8 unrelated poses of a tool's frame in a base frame.
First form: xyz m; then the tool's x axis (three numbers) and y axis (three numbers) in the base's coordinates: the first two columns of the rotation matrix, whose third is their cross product.
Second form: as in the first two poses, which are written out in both.
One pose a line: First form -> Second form
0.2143 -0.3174 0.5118 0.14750 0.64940 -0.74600 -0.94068 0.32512 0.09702 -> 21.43 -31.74 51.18 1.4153 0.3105 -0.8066
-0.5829 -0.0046 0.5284 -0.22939 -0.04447 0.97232 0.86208 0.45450 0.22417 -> -58.29 -0.46 52.84 -1.8309 -0.4689 -1.6448
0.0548 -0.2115 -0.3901 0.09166 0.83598 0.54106 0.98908 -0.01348 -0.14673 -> 5.48 -21.15 -39.01 -1.4784 -0.1156 -2.5565
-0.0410 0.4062 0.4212 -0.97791 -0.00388 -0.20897 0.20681 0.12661 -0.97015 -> -4.10 40.62 42.12 -2.9332 0.0302 1.6942
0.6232 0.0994 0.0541 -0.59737 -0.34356 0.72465 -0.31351 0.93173 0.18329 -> 62.32 9.94 5.41 2.6583 -0.8303 2.9662
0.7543 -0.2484 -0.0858 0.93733 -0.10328 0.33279 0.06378 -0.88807 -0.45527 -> 75.43 -24.84 -8.58 -0.0679 0.3496 -2.6446
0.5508 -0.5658 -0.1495 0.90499 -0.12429 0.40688 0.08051 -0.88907 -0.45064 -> 55.08 -56.58 -14.95 -0.0887 0.4310 -2.6353
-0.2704 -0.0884 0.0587 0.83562 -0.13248 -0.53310 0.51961 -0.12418 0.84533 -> -27.04 -8.84 5.87 -0.5563 -0.1791 1.6063
